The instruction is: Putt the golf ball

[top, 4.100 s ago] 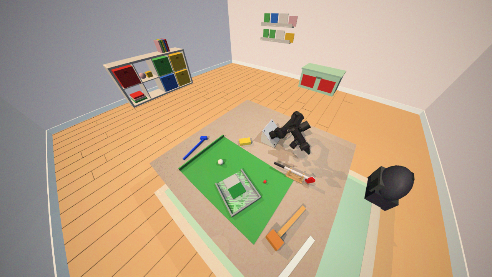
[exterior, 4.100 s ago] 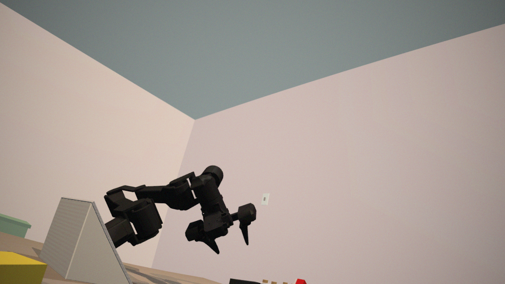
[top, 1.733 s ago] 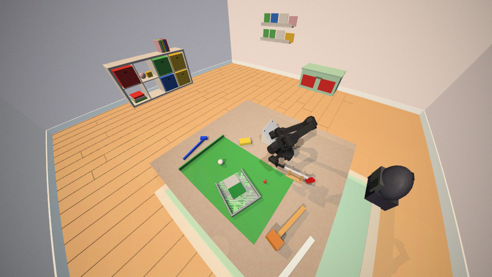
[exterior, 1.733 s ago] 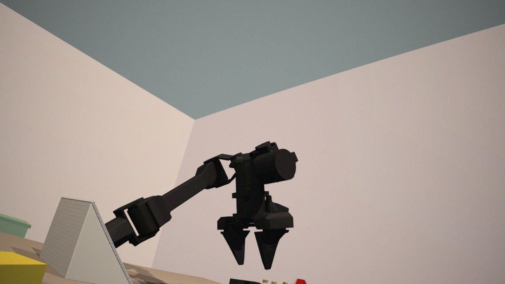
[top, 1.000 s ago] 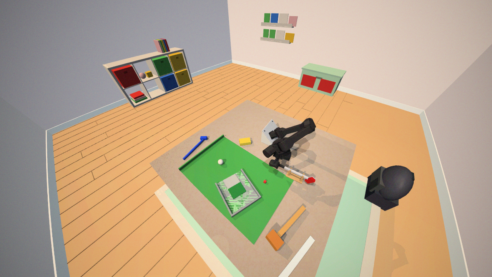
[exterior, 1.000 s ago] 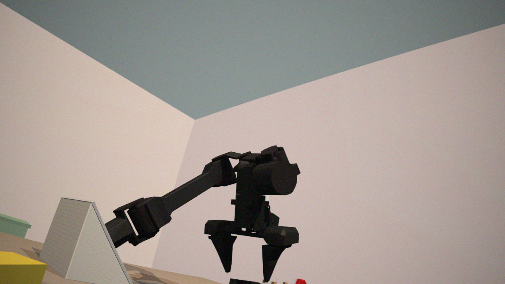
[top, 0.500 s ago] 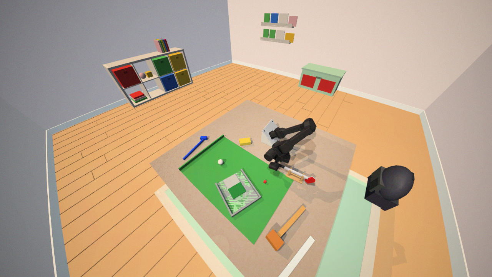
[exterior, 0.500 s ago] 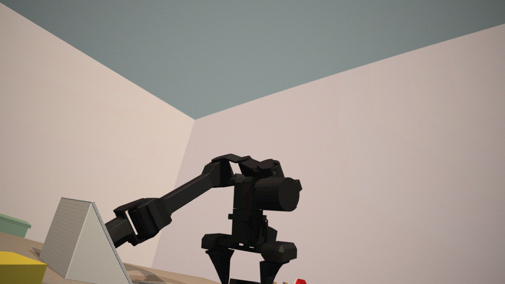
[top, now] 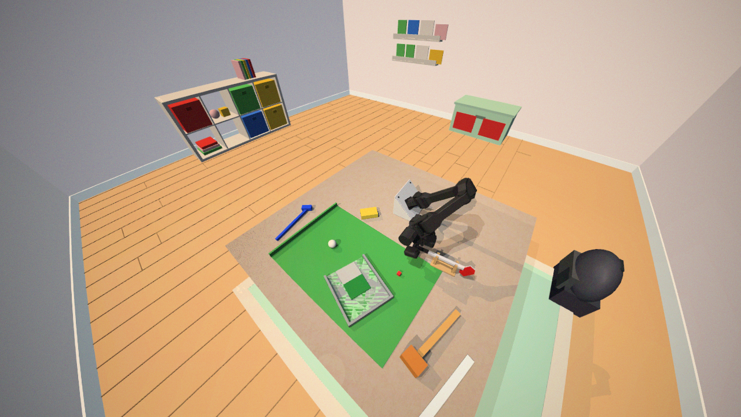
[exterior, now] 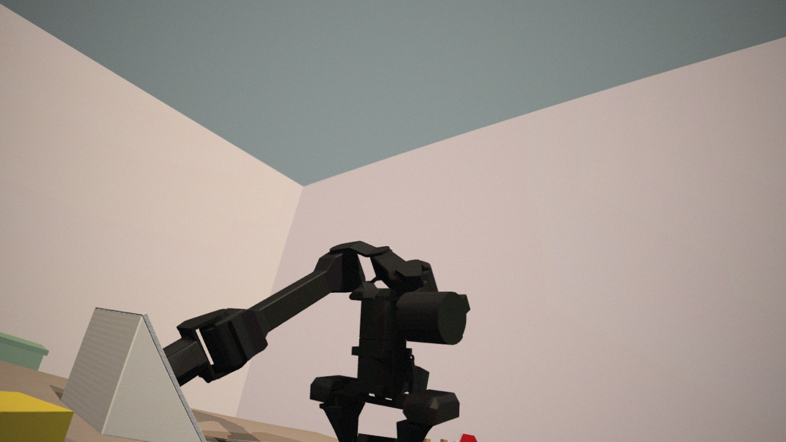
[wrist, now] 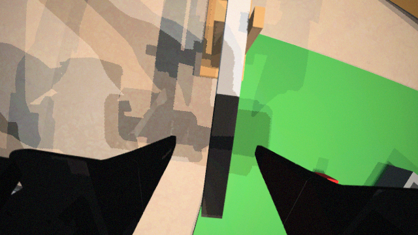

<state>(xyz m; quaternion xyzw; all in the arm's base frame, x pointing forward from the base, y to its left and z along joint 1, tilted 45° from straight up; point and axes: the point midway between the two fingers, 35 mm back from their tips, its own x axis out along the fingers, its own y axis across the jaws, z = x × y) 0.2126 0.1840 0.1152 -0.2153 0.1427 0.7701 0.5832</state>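
Right now my gripper tip is 3 cm past the yellow block, 38 cm to the left of it and 2 cm above it. From my gripper tip the other things lie so: wooden stand (3 cm behind, 13 cm to the left); red putter (3 cm behind, 11 cm to the left, 3 cm above); small red cube (15 cm ahead, 1 cm to the right, 2 cm below).
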